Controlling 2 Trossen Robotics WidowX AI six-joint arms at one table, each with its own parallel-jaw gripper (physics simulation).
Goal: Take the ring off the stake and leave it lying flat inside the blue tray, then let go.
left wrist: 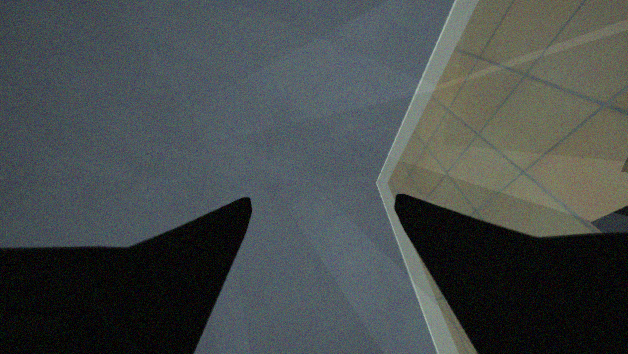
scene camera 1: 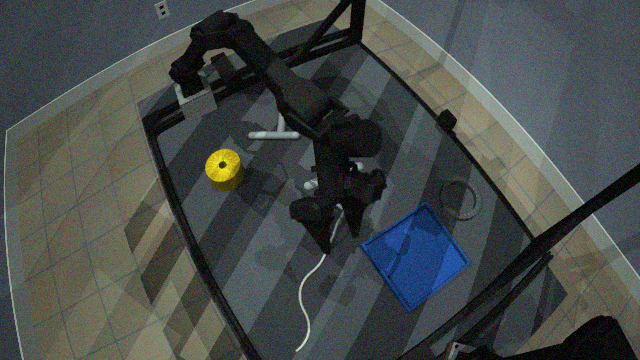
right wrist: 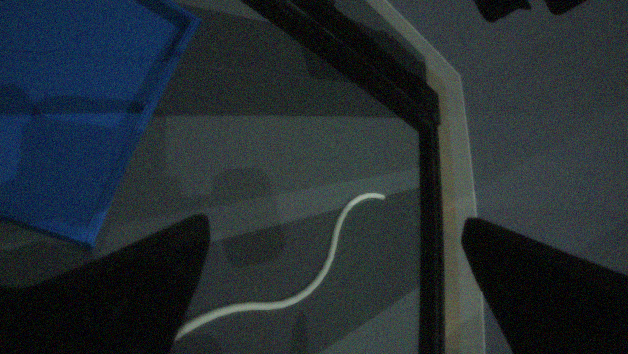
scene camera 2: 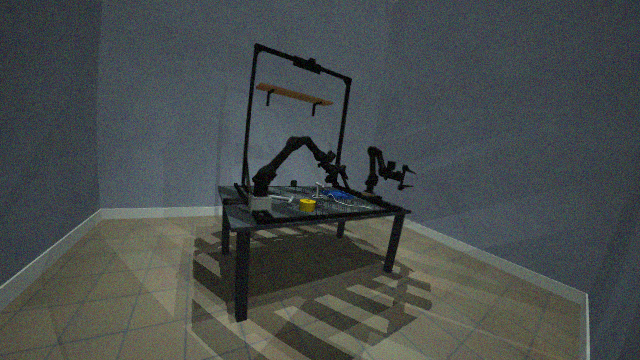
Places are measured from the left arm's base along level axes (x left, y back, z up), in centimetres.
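Pixels of known places: left gripper, fingertip midpoint: (left wrist: 323, 202) (scene camera 2: 414, 180); right gripper, fingertip midpoint: (scene camera 1: 342, 245) (right wrist: 338, 229) (scene camera 2: 343, 182); left arm's base, link origin: (scene camera 2: 369, 192); right arm's base, link origin: (scene camera 1: 191, 87) (scene camera 2: 260, 195).
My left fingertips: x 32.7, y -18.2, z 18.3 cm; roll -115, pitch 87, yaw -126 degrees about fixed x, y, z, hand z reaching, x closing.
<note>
For each thing: its top centre in the pictures, then the offset to it from my left fingertips. "*": a spot on its surface instead.
- grey ring, surface spot: (scene camera 1: 466, 217) * dx -68.6, dy +8.9, dz -21.5 cm
- blue tray, top centre: (right wrist: 3, 30) (scene camera 1: 419, 254) (scene camera 2: 337, 193) dx -55.3, dy -0.7, dz -20.7 cm
- white stake, top centre: (scene camera 1: 334, 173) (scene camera 2: 319, 183) dx -62.2, dy -24.2, dz -11.6 cm
- white cord, surface spot: (right wrist: 332, 250) * dx -35.5, dy -20.4, dz -22.4 cm
- yellow spool, top centre: (scene camera 1: 222, 164) (scene camera 2: 307, 200) dx -57.9, dy -50.6, dz -17.9 cm
- white T-shaped piece, top centre: (scene camera 1: 275, 111) (scene camera 2: 279, 196) dx -79.4, dy -47.0, dz -21.0 cm
A grey ring (scene camera 1: 466, 217) lies flat on the table beyond the blue tray (scene camera 1: 409, 306) (right wrist: 125, 165). A white stake (scene camera 1: 310, 185) (scene camera 2: 317, 190) shows partly behind the right gripper; its foot is hidden in scene camera 1. A white cord (scene camera 1: 301, 290) (right wrist: 332, 250) runs from near it; whether a loop or ring sits on the stake is hidden. The blue tray in scene camera 2 (scene camera 2: 338, 194) is small. My right gripper (scene camera 1: 342, 244) (right wrist: 338, 229) is open and empty, above the table between stake and tray. My left gripper (scene camera 2: 413, 180) (left wrist: 323, 202) is open and empty, raised off the table.
A yellow spool (scene camera 1: 230, 175) (scene camera 2: 307, 205) stands left of the stake. A white T-shaped piece (scene camera 1: 274, 135) lies near the right arm. A black frame with crossbars borders the table, with a small black block (scene camera 1: 446, 120) at its far edge.
</note>
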